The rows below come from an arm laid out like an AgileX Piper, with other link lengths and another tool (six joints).
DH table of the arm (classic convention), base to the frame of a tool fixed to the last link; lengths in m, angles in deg. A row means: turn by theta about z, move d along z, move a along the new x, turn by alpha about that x. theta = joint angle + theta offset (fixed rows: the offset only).
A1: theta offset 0  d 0.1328  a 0  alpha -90
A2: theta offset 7.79  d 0  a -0.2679  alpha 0
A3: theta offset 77.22  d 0  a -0.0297  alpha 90
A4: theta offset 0  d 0.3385  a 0  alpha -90
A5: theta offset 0  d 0  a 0  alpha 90
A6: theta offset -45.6  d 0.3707  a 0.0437  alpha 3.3
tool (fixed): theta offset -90  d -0.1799  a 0  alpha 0
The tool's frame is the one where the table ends.
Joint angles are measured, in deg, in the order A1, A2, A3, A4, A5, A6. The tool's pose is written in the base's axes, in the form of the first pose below.
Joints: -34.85 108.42 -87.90 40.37 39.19 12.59
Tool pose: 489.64 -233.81 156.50 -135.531 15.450 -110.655
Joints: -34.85 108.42 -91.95 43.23 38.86 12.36
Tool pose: 506.09 -238.46 191.19 -130.430 16.848 -109.971
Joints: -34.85 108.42 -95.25 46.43 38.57 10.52
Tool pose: 518.43 -240.98 221.36 -125.559 17.450 -108.232
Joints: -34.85 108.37 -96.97 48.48 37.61 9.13
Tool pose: 525.54 -243.94 239.39 -122.215 17.450 -107.477
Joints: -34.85 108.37 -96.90 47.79 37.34 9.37
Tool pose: 524.93 -245.52 238.06 -122.378 16.944 -107.766
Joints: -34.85 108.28 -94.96 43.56 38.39 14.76
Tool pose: 515.17 -242.81 217.57 -127.427 18.102 -110.839
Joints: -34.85 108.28 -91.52 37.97 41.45 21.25
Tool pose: 495.46 -233.63 181.91 -136.347 19.092 -114.726
